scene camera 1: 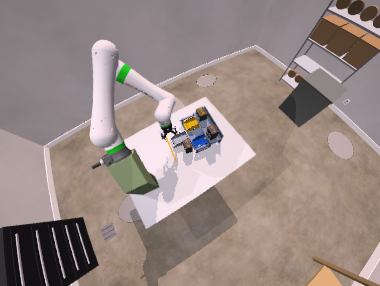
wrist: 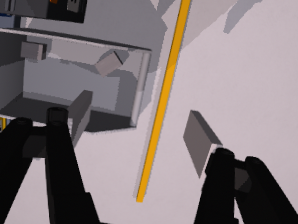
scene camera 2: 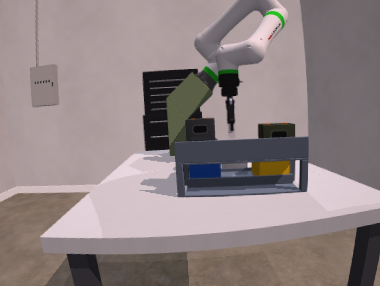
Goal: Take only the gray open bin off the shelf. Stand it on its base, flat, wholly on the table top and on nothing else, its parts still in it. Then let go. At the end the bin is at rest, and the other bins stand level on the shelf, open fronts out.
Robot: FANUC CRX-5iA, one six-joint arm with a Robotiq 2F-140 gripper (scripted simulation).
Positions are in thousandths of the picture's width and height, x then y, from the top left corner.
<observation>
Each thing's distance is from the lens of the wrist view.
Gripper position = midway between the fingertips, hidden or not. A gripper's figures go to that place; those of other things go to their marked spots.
my gripper (wrist: 468, 516): 20 cm
gray open bin (wrist: 230, 310): 33 cm
</observation>
